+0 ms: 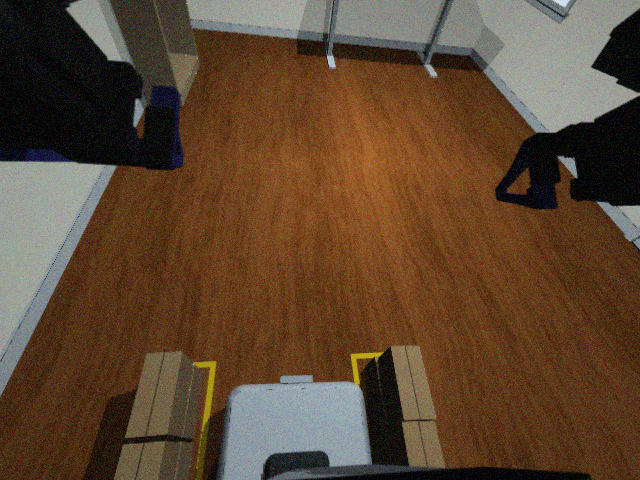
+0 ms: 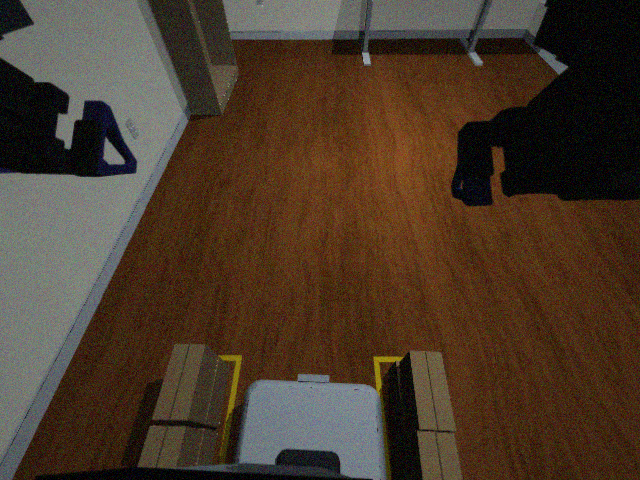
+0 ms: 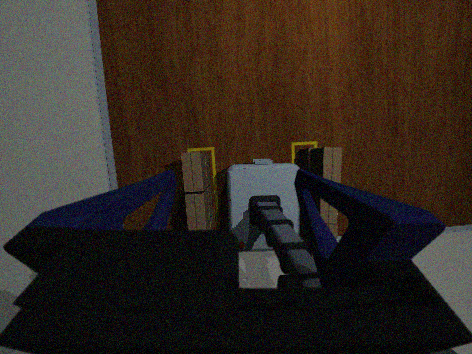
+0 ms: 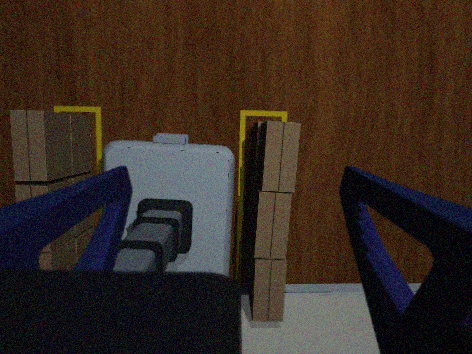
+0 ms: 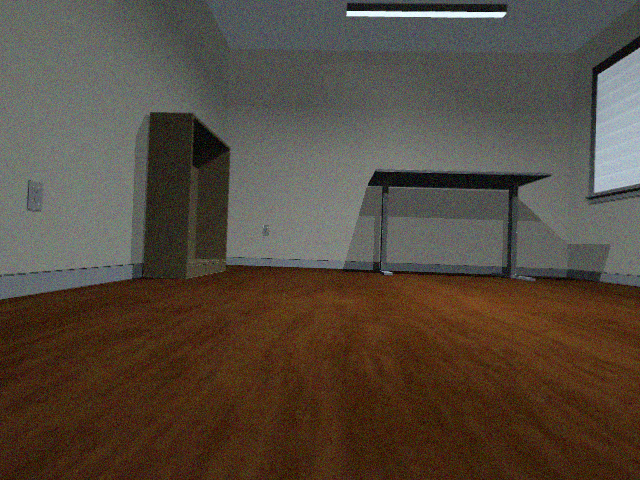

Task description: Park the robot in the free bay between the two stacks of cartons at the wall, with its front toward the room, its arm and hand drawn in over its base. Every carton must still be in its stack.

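Frame: origin at the left arm's base, x left, y back, z up, level; metres.
Where they show: left gripper, fingertip midpoint: (image 1: 131, 158) (image 2: 94, 166) (image 3: 235, 176); right gripper, fingertip midpoint: (image 1: 534, 194) (image 2: 499, 189) (image 4: 235, 178).
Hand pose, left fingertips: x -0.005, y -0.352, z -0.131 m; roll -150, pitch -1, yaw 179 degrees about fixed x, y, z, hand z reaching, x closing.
Observation:
After its pixels a point has its place.
My pale base (image 1: 299, 423) {y -0.187, x -0.233, z -1.150 m} (image 2: 315, 413) {y -0.214, x -0.241, z -1.150 m} (image 3: 265, 175) {y -0.246, x -0.233, z -1.150 m} (image 4: 205, 175) {y -0.207, x -0.374, z -1.150 m} stands between two carton stacks, its front toward the room; its rear is hidden. The left-hand stack (image 1: 160, 392) {y -0.286, x 0.232, z -1.050 m} (image 2: 186, 387) {y -0.266, x 0.217, z -1.050 m} (image 3: 194, 172) {y -0.289, x 0.233, z -1.050 m} (image 4: 35, 145) {y -0.294, x 0.222, z -1.050 m} and right-hand stack (image 1: 413, 387) {y -0.275, x -0.644, z -1.050 m} (image 2: 429, 392) {y -0.285, x -0.637, z -1.050 m} (image 3: 332, 165) {y -0.308, x -0.646, z -1.050 m} (image 4: 280, 155) {y -0.306, x -0.642, z -1.050 m} stand upright, their visible cartons in line. Yellow floor lines (image 1: 208, 397) {y -0.318, x 0.151, z -1.409 m} (image 2: 235, 387) {y -0.326, x 0.143, z -1.409 m} (image 3: 214, 165) {y -0.316, x 0.144, z -1.409 m} (image 4: 98, 130) {y -0.359, x 0.151, z -1.409 m} run beside the base. My left gripper (image 3: 235, 176) {y -0.352, x -0.005, z -0.131 m} is open and empty, high up, the base showing between its fingers. My right gripper (image 4: 235, 178) {y -0.336, x -0.452, z -0.136 m} is open and empty, above the base's right side.
Behind the base, a pale wall (image 4: 310, 320) {y 0.371, x -0.835, z -1.117 m} meets the floor near the right-hand stack. A long side wall (image 1: 31, 232) {y -0.993, x 1.010, z -1.141 m} (image 2: 67, 232) {y -0.916, x 1.007, z -1.034 m} runs at the left. A tall brown shelf unit (image 5: 168, 206) {y -2.595, x 0.894, z -0.952 m} and a table (image 5: 511, 227) {y -3.986, x -1.851, z -0.922 m} stand across the room.

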